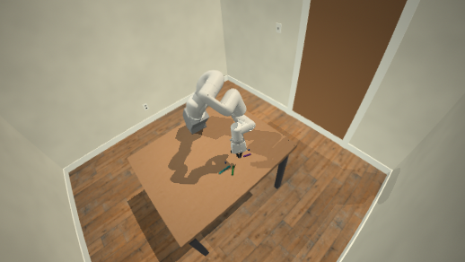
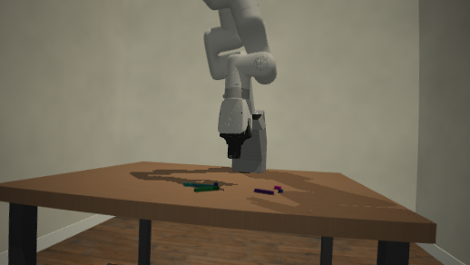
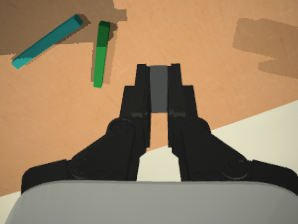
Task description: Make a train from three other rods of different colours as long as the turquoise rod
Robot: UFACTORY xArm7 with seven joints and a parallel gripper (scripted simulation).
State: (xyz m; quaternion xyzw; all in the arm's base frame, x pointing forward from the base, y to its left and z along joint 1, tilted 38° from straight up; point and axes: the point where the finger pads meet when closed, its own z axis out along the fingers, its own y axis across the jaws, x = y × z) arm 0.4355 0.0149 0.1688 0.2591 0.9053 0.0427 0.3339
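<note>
My gripper is now 50 mm past the turquoise rod, 110 mm to the left of it and 120 mm above it. The rest, counted from my hand: green rod (80 mm to the right, 120 mm below); then purple rod (10 mm behind, 90 mm to the left, 120 mm below); then small grey rod (20 mm below).
</note>
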